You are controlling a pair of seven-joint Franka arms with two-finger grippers.
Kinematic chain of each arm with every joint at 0, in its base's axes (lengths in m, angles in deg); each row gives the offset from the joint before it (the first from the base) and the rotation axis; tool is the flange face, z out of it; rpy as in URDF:
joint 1: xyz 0 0 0.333 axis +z
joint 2: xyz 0 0 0 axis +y
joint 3: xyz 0 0 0.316 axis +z
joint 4: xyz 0.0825 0 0 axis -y
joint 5: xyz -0.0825 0 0.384 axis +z
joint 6: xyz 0 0 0 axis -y
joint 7: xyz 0.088 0 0 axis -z
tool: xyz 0 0 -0.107 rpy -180 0 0
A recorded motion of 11 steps. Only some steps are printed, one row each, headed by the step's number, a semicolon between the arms.
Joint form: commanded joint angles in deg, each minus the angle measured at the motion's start. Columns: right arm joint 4, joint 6, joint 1, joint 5, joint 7, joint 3, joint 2; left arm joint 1, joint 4, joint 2, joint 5, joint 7, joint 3, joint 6.
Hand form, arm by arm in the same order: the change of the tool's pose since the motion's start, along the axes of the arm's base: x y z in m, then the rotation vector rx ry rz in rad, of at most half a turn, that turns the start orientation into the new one. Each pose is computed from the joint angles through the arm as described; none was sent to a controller.
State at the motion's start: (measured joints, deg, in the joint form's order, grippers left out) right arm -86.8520 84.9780 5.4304 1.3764 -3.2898 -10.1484 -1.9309; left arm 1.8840 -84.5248 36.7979 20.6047 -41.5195 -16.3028 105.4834
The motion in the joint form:
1: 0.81 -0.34 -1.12 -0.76 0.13 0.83 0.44; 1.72 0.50 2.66 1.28 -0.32 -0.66 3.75
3: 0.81 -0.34 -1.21 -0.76 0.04 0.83 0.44; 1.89 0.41 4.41 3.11 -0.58 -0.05 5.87
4: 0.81 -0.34 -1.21 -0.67 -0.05 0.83 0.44; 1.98 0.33 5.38 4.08 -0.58 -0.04 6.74
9: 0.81 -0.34 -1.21 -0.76 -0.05 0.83 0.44; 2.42 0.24 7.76 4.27 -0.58 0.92 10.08
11: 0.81 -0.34 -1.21 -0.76 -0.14 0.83 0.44; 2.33 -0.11 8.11 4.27 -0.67 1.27 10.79
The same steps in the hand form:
1: 0.0014 -0.0038 0.0020 -0.0149 0.0006 -0.0085; 0.0102 0.0121 -0.0225 -0.0152 -0.0294 0.0073
3: 0.0013 -0.0047 0.0020 -0.0149 0.0006 -0.0085; 0.0136 0.0201 -0.0423 0.0029 -0.0395 -0.0005
4: 0.0013 -0.0045 0.0020 -0.0134 0.0004 -0.0068; 0.0140 0.0213 -0.0533 0.0098 -0.0389 -0.0111
9: 0.0013 -0.0047 0.0020 -0.0150 0.0006 -0.0069; 0.0173 0.0328 -0.0803 -0.0005 -0.0492 -0.0026
11: 0.0013 -0.0047 0.0020 -0.0150 0.0005 -0.0053; 0.0163 0.0343 -0.0868 -0.0003 -0.0485 -0.0014

